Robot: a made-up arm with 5 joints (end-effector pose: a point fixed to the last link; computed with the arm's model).
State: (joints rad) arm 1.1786 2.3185 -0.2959 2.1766 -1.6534
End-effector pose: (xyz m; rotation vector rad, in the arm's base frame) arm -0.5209 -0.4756 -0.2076 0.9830 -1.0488 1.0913
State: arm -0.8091 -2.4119 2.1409 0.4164 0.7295
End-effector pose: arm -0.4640 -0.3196 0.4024 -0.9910 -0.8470 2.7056
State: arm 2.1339 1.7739 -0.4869 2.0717 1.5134
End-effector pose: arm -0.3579 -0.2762 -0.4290 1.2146 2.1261 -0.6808
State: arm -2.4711 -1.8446 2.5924 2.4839 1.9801
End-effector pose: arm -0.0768 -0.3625 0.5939 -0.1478 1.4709 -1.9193
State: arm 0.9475 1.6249 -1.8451 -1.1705 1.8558
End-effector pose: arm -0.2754 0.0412 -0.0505 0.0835 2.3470 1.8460
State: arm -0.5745 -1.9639 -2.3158 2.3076 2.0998
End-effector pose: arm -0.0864 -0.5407 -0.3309 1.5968 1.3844 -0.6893
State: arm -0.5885 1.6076 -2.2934 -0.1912 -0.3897
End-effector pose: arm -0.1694 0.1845 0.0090 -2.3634 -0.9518 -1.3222
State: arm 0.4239 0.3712 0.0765 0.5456 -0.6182
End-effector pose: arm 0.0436 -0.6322 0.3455 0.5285 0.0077 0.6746
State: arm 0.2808 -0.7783 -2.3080 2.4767 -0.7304
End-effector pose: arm 0.5554 -0.0838 -0.0908 -1.0305 1.8184 -1.5013
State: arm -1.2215 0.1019 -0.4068 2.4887 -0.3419
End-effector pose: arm 0.4551 -0.0974 0.5705 -0.3591 1.7089 -1.6027
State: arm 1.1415 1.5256 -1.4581 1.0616 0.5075
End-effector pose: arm -0.3915 -0.3463 0.3854 0.4311 0.6101 -1.8867
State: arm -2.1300 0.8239 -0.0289 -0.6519 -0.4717
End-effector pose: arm -0.3516 0.3489 0.4014 -1.9927 -0.4617 1.8247
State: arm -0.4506 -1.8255 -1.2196 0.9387 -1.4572
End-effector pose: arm 0.1804 -0.3072 -0.4507 -0.4897 -3.0675 -0.2096
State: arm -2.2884 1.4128 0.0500 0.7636 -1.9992
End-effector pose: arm -0.3838 0.6488 0.1246 1.7151 -2.0331 -1.5392
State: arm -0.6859 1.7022 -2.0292 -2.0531 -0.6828
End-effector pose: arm -0.5234 -0.2571 0.2275 2.0072 0.3707 -0.3530
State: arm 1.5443 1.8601 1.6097 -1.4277 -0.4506
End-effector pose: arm 0.0603 0.0671 -0.0340 -0.8040 1.7275 1.1971
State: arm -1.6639 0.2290 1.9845 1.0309 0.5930
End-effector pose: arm 0.3867 -0.1011 0.5490 -0.1446 1.0741 -0.1649
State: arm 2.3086 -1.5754 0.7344 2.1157 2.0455
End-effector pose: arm -0.1338 0.6225 0.3585 -0.6800 0.1573 1.9351
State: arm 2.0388 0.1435 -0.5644 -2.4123 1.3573
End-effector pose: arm 0.0580 0.3113 -0.2491 -1.5874 1.1984 1.8303
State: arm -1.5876 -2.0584 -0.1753 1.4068 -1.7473
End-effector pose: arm -0.1546 -0.6694 0.5334 1.4589 1.0370 -1.4315
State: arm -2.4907 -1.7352 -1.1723 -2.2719 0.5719
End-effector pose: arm 0.0085 0.3085 0.5856 -1.8216 0.4592 0.5191
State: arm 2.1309 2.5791 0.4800 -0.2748 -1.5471
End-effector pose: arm -0.3605 0.4750 -0.2751 -0.8150 -1.4177 -1.3013
